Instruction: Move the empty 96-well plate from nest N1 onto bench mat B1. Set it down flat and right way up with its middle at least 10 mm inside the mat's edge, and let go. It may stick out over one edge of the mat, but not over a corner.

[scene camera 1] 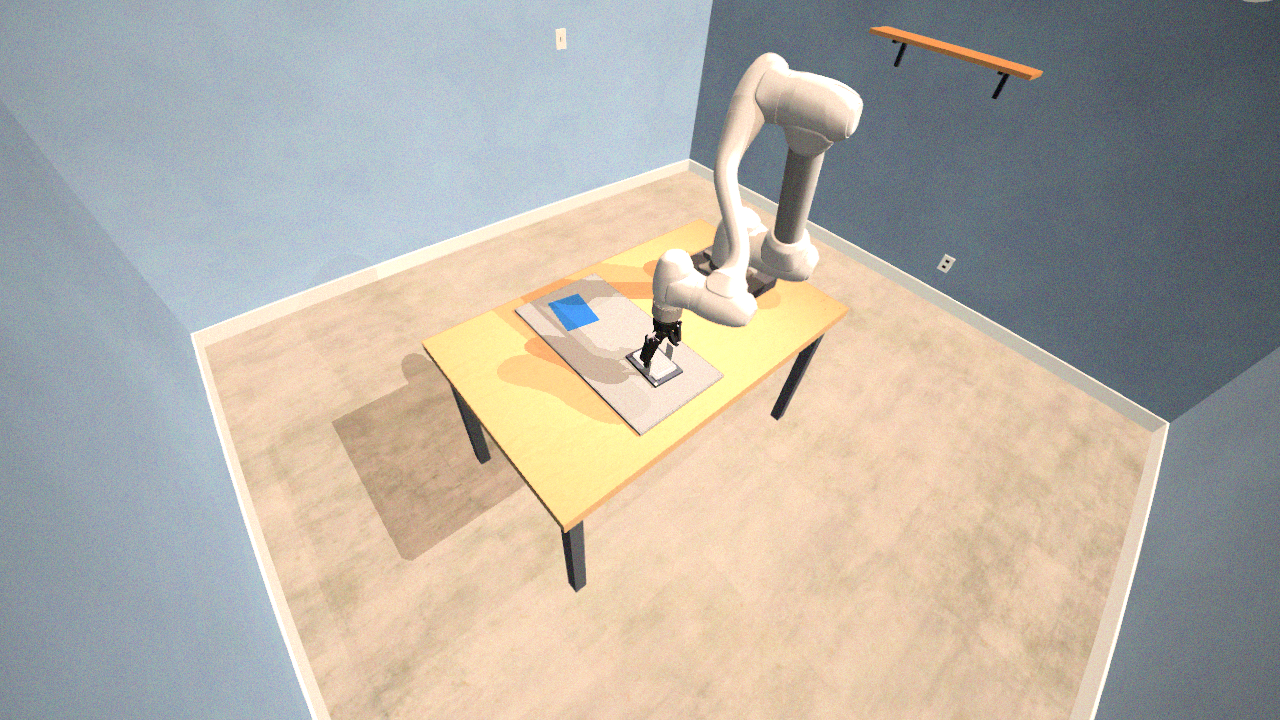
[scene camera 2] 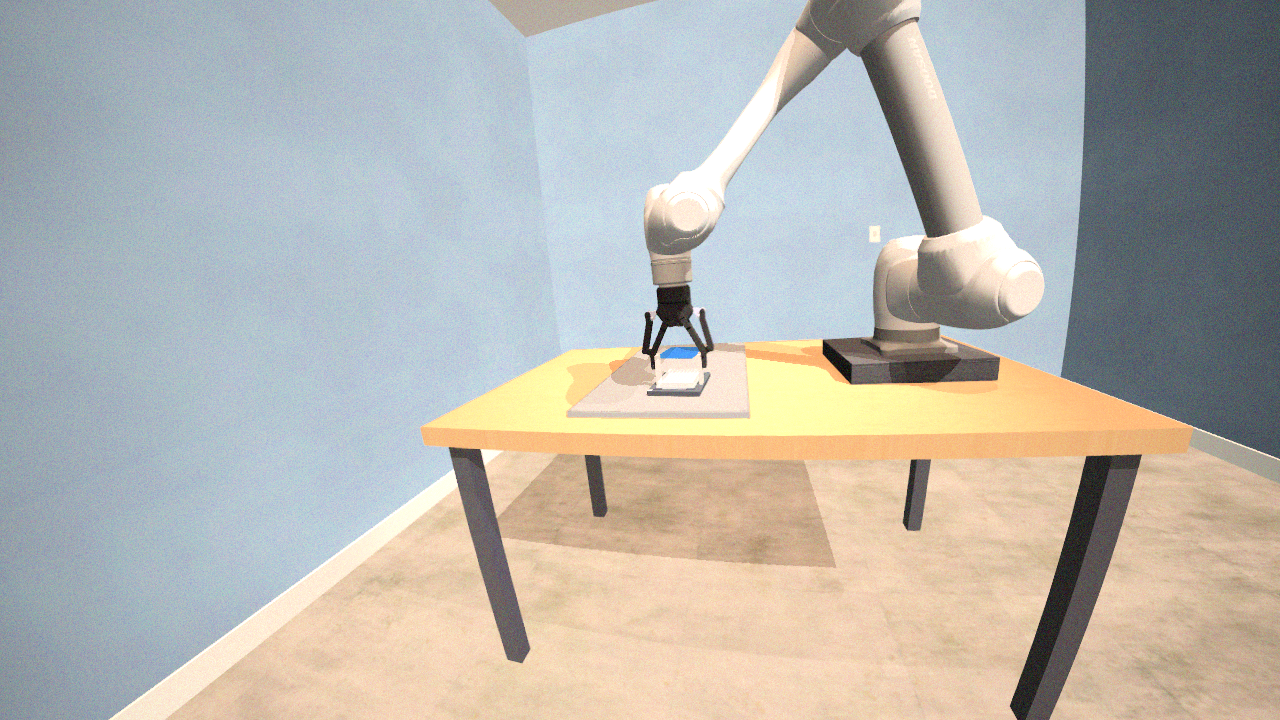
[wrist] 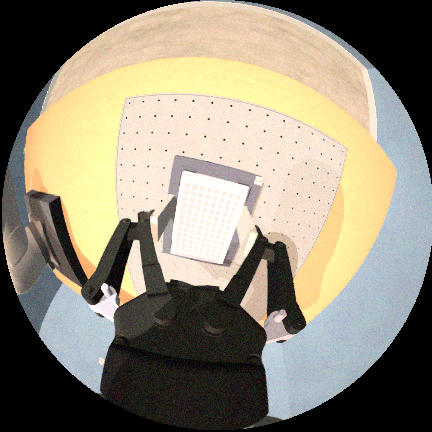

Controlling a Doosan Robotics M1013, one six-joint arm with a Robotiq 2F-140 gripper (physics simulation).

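Where they show: gripper, fingertip midpoint: [scene camera 1: 658, 365] [scene camera 2: 680, 383] [wrist: 205, 209]; arm's base at its link origin: [scene camera 2: 905, 346] [wrist: 42, 237].
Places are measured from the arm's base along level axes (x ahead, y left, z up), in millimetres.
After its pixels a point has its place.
Note:
The white 96-well plate [scene camera 1: 660, 365] {x 573, y 196, z -13 mm} [scene camera 2: 678, 380] {x 571, y 203, z -14 mm} [wrist: 206, 225] {x 575, y 166, z -13 mm} lies flat and right way up in the dark grey nest N1 [scene camera 1: 669, 377] {x 577, y 244, z -26 mm} [scene camera 2: 675, 392] {x 572, y 247, z -28 mm} [wrist: 220, 167] {x 580, y 243, z -26 mm}, its wells facing up. My gripper [scene camera 1: 657, 356] {x 570, y 183, z -26 mm} [scene camera 2: 679, 368] {x 570, y 183, z -26 mm} [wrist: 205, 209] {x 570, y 183, z -26 mm} points down over it. Its light finger pads stand at the plate's two long sides and look to be against them, so it is shut on the plate; the exact contact is small in the scene views. The blue bench mat B1 [scene camera 1: 573, 311] {x 622, y -213, z -35 mm} [scene camera 2: 680, 352] {x 623, y -208, z -36 mm} lies farther back on the same board and does not show in the wrist view.
A grey perforated board [scene camera 1: 644, 413] {x 732, y 293, z -37 mm} [scene camera 2: 617, 404] {x 692, y 296, z -38 mm} [wrist: 200, 112] {x 542, y 314, z -38 mm} bears nest and mat. It lies on the wooden table [scene camera 1: 537, 456] {x 1061, y 205, z -51 mm} [scene camera 2: 895, 416] {x 156, y 349, z -51 mm} [wrist: 75, 150] {x 280, y 261, z -51 mm}. The arm's dark base block [scene camera 2: 921, 362] {x 28, y 154, z -3 mm} [wrist: 57, 230] {x 178, y 68, z -11 mm} stands to the right of the board in scene camera 2.

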